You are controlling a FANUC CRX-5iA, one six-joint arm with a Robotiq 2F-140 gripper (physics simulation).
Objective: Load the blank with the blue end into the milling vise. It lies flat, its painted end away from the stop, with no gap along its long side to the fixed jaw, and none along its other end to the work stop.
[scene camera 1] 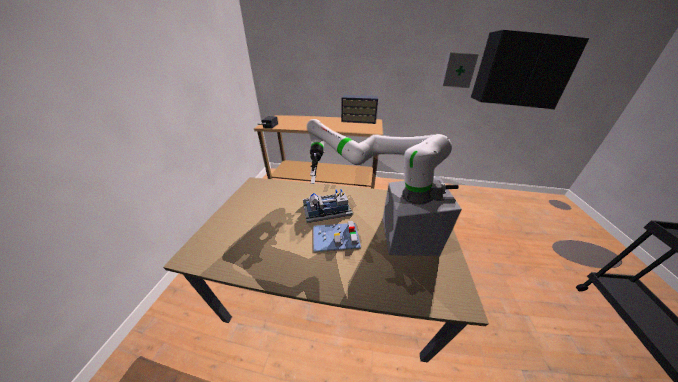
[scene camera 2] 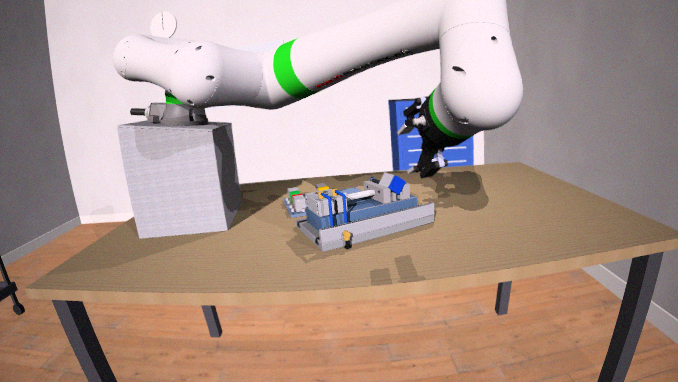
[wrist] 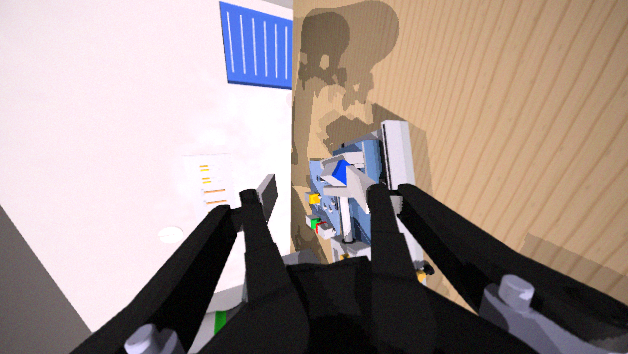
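Note:
The grey blank with the blue end (scene camera 2: 397, 184) (wrist: 342, 172) sits tipped, not flat, at the jaws of the milling vise (scene camera 2: 382, 208) (wrist: 371, 152) (scene camera 1: 328, 216). Its blue end is raised and faces scene camera 2; its lower part is hidden between the jaw plates. I cannot tell which part is the work stop or see contact with it. My gripper (scene camera 1: 313, 178) (scene camera 2: 411, 150) (wrist: 311, 180) is open and empty, tilted sideways, above and off the vise's blank end. In the wrist view one finger overlaps the vise, with the blank beyond it.
A blue plate (scene camera 1: 324, 245) with pegs lies beside the vise, bearing blanks with yellow (scene camera 1: 337, 235) (wrist: 314, 198), red (scene camera 1: 351, 228) and green (scene camera 1: 353, 233) ends. The robot's grey pedestal (scene camera 1: 420, 230) (scene camera 2: 175, 185) stands on the table (scene camera 1: 220, 225). A long grey rail (scene camera 2: 380, 227) runs along the vise.

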